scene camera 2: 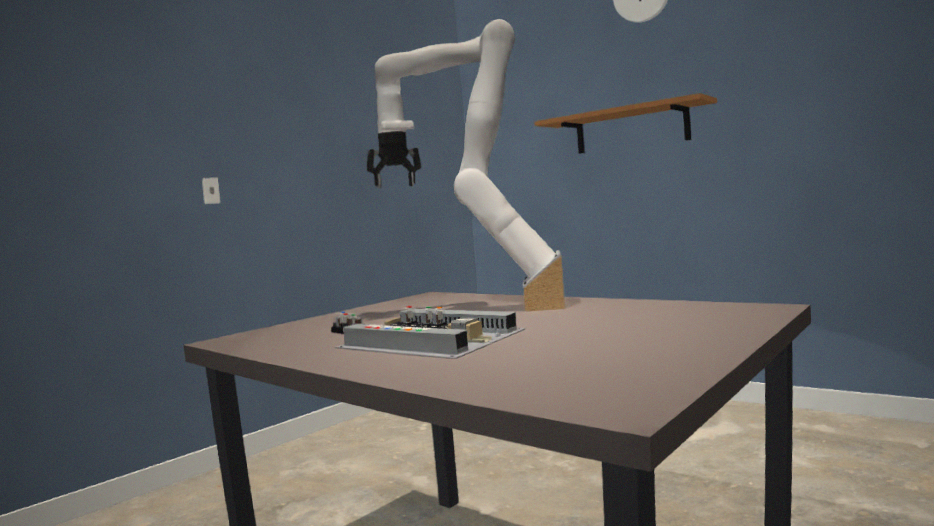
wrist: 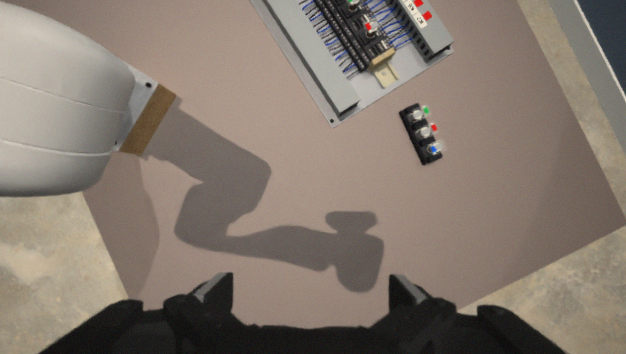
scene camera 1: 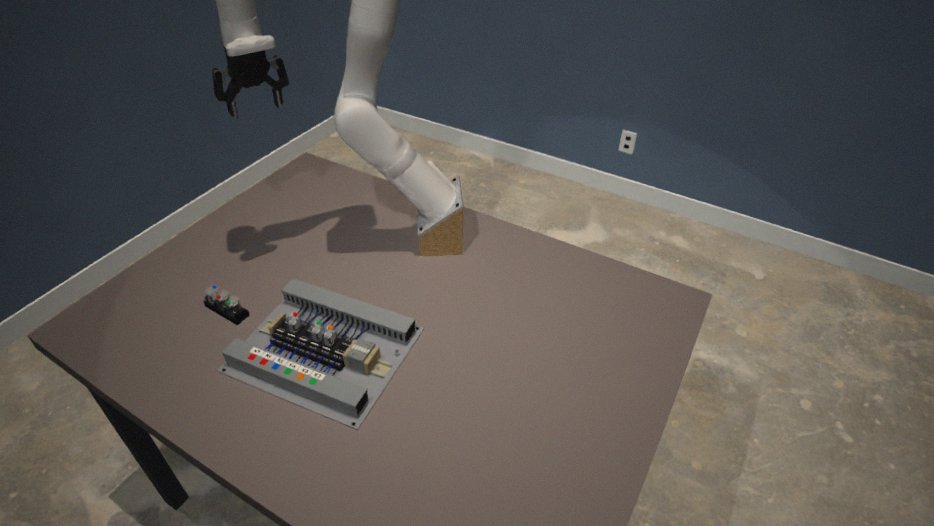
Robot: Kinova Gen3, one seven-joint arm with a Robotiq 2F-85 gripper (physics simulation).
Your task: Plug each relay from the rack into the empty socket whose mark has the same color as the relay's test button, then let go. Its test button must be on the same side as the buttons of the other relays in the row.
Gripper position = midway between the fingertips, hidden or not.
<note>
In view: the gripper (scene camera 1: pixel 257 111) and a grey board (scene camera 1: pixel 375 384).
The gripper is seen too in scene camera 2 (scene camera 2: pixel 395 187) and in the wrist view (wrist: pixel 310 291). The grey board is seen too in scene camera 2 (scene camera 2: pixel 472 346).
</note>
